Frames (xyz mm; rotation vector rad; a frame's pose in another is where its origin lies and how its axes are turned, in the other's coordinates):
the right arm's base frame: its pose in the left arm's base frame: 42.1 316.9 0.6 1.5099 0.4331 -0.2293
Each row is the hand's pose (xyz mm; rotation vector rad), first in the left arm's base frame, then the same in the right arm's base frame.
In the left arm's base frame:
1: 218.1 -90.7 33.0 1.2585 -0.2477 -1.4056
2: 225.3 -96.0 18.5 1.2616 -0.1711 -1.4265
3: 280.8 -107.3 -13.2 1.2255 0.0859 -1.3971
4: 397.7 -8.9 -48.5 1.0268 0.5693 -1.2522
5: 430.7 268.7 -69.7 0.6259 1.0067 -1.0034
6: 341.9 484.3 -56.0 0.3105 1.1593 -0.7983
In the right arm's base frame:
1: 96.9 77.3 427.5 0.2387 -1.1518 -0.3956
2: 108.8 66.7 433.7 0.2405 -1.1105 -0.4549
3: 170.6 59.8 452.1 0.1652 -0.9369 -0.5969
4: 302.5 81.2 370.0 -0.0928 -0.5831 -0.8402
5: 374.2 91.8 99.2 -0.5192 -0.2086 -1.0560
6: 314.1 80.7 -126.3 -0.8552 -0.0156 -1.1112

